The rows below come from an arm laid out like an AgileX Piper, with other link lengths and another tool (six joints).
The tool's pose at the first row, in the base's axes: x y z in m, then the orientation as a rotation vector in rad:
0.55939 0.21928 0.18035 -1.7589 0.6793 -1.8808
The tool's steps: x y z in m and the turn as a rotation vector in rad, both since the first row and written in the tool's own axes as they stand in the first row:
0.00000 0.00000 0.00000 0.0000 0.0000 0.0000
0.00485 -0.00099 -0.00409 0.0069 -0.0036 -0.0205
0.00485 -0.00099 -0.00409 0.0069 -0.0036 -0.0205
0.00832 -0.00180 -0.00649 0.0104 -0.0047 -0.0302
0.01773 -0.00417 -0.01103 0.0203 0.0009 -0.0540
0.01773 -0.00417 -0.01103 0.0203 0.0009 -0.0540
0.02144 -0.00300 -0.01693 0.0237 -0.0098 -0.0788
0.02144 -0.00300 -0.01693 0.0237 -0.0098 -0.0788
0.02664 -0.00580 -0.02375 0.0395 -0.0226 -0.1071
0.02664 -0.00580 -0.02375 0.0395 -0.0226 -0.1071
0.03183 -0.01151 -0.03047 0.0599 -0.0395 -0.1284
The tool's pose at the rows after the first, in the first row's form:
0.55939 0.21928 0.18035 -1.7589 0.6793 -1.8808
0.55499 0.21707 0.18447 -1.7710 0.6551 -1.8909
0.55499 0.21707 0.18447 -1.7710 0.6551 -1.8909
0.55237 0.21554 0.18751 -1.7760 0.6435 -1.8962
0.54721 0.21146 0.19597 -1.7804 0.6167 -1.9175
0.54721 0.21146 0.19597 -1.7804 0.6167 -1.9175
0.54110 0.20840 0.19773 -1.8030 0.5897 -1.9227
0.54110 0.20840 0.19773 -1.8030 0.5897 -1.9227
0.53394 0.20744 0.20314 -1.8213 0.5457 -1.9278
0.53394 0.20744 0.20314 -1.8213 0.5457 -1.9278
0.52685 0.20871 0.21041 -1.8351 0.5009 -1.9237

